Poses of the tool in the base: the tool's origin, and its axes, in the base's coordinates. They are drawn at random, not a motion.
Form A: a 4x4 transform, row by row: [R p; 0 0 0 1], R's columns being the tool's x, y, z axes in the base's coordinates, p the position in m. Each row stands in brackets.
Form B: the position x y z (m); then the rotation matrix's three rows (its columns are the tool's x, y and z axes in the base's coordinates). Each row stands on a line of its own. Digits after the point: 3 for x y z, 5 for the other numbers.
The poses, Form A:
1: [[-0.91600 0.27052 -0.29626 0.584], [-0.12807 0.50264 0.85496 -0.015], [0.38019 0.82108 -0.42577 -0.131], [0 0 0 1]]
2: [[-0.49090 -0.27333 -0.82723 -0.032], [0.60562 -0.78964 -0.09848 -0.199], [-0.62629 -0.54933 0.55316 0.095], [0 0 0 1]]
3: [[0.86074 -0.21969 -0.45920 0.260], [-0.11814 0.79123 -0.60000 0.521], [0.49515 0.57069 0.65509 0.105], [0 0 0 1]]
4: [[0.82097 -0.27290 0.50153 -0.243], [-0.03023 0.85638 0.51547 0.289], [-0.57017 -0.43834 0.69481 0.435], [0 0 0 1]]
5: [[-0.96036 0.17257 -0.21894 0.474], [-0.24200 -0.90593 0.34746 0.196], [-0.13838 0.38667 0.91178 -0.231], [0 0 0 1]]
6: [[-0.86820 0.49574 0.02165 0.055], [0.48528 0.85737 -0.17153 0.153], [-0.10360 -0.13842 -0.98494 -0.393], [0 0 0 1]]
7: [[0.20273 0.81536 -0.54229 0.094], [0.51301 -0.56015 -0.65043 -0.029], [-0.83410 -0.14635 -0.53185 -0.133], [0 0 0 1]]
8: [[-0.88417 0.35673 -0.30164 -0.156], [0.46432 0.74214 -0.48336 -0.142], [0.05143 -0.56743 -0.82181 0.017], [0 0 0 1]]
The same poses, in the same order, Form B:
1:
0.584 -0.015 -0.131
-0.91600 0.27052 -0.29626
-0.12807 0.50264 0.85496
0.38019 0.82108 -0.42577

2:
-0.032 -0.199 0.095
-0.49090 -0.27333 -0.82723
0.60562 -0.78964 -0.09848
-0.62629 -0.54933 0.55316

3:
0.260 0.521 0.105
0.86074 -0.21969 -0.45920
-0.11814 0.79123 -0.60000
0.49515 0.57069 0.65509

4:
-0.243 0.289 0.435
0.82097 -0.27290 0.50153
-0.03023 0.85638 0.51547
-0.57017 -0.43834 0.69481

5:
0.474 0.196 -0.231
-0.96036 0.17257 -0.21894
-0.24200 -0.90593 0.34746
-0.13838 0.38667 0.91178

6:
0.055 0.153 -0.393
-0.86820 0.49574 0.02165
0.48528 0.85737 -0.17153
-0.10360 -0.13842 -0.98494

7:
0.094 -0.029 -0.133
0.20273 0.81536 -0.54229
0.51301 -0.56015 -0.65043
-0.83410 -0.14635 -0.53185

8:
-0.156 -0.142 0.017
-0.88417 0.35673 -0.30164
0.46432 0.74214 -0.48336
0.05143 -0.56743 -0.82181

